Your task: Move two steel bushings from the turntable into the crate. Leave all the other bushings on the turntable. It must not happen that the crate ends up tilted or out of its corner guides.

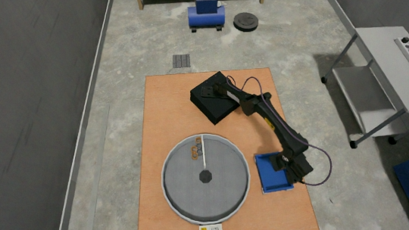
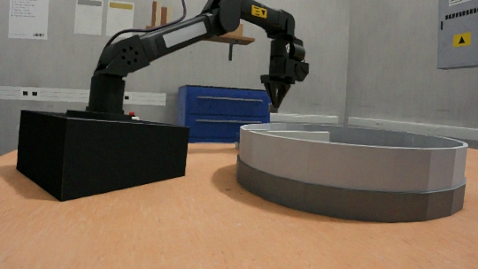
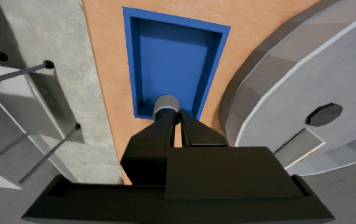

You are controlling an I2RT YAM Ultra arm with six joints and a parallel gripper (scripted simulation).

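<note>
The blue crate is 1 cm to the left of my hand and 12 cm below it. Also, from my hand: grey turntable: 5 cm ahead, 33 cm to the right, 9 cm below.
</note>
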